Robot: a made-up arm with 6 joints.
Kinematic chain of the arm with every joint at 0, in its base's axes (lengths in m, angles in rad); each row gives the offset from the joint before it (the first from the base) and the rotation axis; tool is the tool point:
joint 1: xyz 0 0 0.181 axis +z
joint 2: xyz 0 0 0 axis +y
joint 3: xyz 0 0 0.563 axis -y
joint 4: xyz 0 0 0 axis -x
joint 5: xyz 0.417 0 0 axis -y
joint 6: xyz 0 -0.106 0 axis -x
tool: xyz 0 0 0
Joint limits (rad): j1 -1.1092..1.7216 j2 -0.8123..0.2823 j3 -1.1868..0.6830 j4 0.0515..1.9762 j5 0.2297..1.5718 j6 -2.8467..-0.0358
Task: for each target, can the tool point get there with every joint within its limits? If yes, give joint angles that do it. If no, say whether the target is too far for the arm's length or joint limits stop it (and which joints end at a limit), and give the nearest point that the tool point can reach.
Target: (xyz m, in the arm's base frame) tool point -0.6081 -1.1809 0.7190
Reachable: no: too far | nearest point -0.2211 -0.4293 0.9921 | short by 0.888 m
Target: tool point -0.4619 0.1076 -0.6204
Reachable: no: joint limits stop it (at a limit: joint 1, joint 2, joint 3, joint 4) | nearest point -0.0858 0.2864 0.3168 | short by 1.026 m
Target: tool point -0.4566 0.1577 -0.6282
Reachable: no: joint limits stop it (at a limit: joint 1, joint 2, joint 3, joint 4) | nearest point -0.0858 0.2864 0.3168 | short by 1.023 m
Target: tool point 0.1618 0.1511 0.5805
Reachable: yes | joints 0.6688 -0.3421 -0.8969 1.7438 0.5537 -2.0315
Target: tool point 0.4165 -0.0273 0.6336
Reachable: yes | joints 0.0977 0.0028 -0.4530 0.8771 1.3687 -1.6651
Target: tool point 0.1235 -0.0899 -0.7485
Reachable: no: joint limits stop it (at a limit: joint 2, joint 3, joint 4) | nearest point 0.1862 -0.1356 0.3074 | short by 1.059 m
